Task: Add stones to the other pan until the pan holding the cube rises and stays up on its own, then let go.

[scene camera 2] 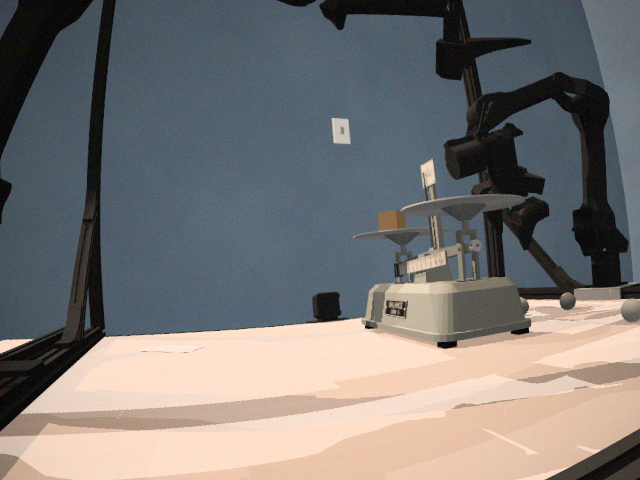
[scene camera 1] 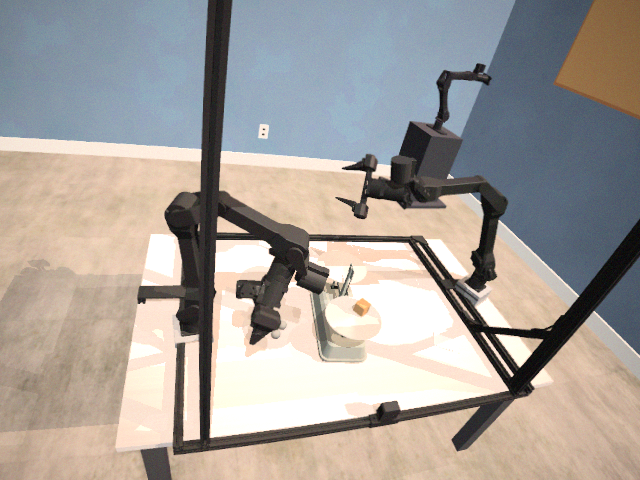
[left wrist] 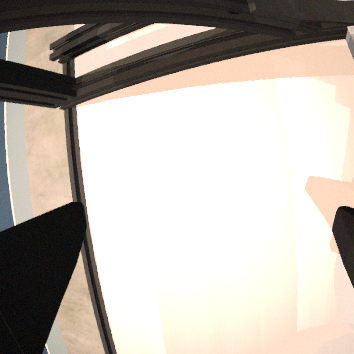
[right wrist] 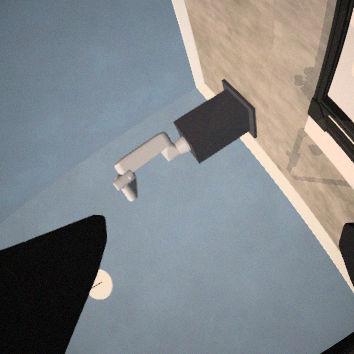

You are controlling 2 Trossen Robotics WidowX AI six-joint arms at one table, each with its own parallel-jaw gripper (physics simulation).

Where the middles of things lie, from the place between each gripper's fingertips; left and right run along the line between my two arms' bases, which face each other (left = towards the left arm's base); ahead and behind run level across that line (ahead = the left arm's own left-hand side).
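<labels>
The grey balance scale [scene camera 2: 435, 307] is 30 mm to the left of my right hand and 260 mm behind it, and it sits 230 mm below it.
As for my left gripper, it is 290 mm to the left of the grey balance scale and 90 mm short of it, and it is 10 mm above it.
</labels>
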